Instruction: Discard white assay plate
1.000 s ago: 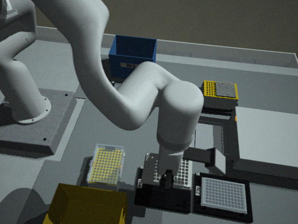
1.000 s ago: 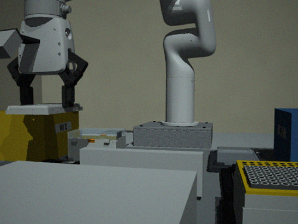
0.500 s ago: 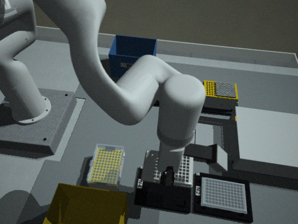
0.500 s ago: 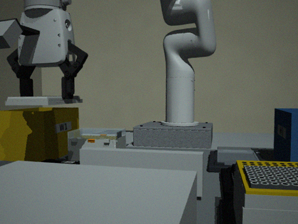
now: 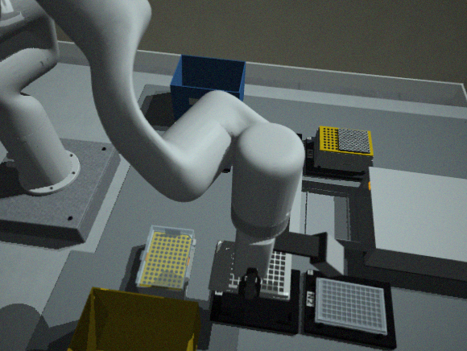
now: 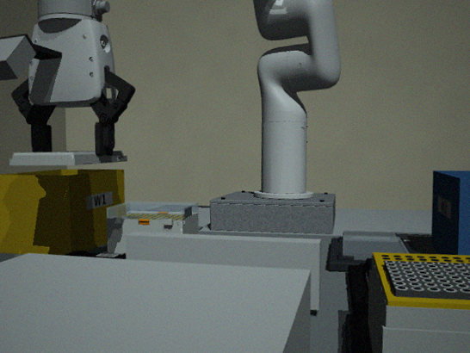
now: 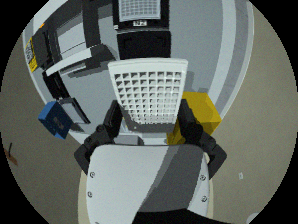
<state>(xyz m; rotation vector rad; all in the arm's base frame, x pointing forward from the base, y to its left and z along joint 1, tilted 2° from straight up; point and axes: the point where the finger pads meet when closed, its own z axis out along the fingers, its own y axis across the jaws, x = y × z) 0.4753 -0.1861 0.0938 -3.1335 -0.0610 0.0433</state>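
Right now the yellow bin W1 is 16 cm behind my hand, 13 cm to the right of it and 12 cm below it. From my hand the other things lie so: black nest: 2 cm ahead, 1 cm to the left, 15 cm below; drawer: 18 cm ahead, 22 cm to the left, 14 cm below; white 96-well plate: 1 cm below.
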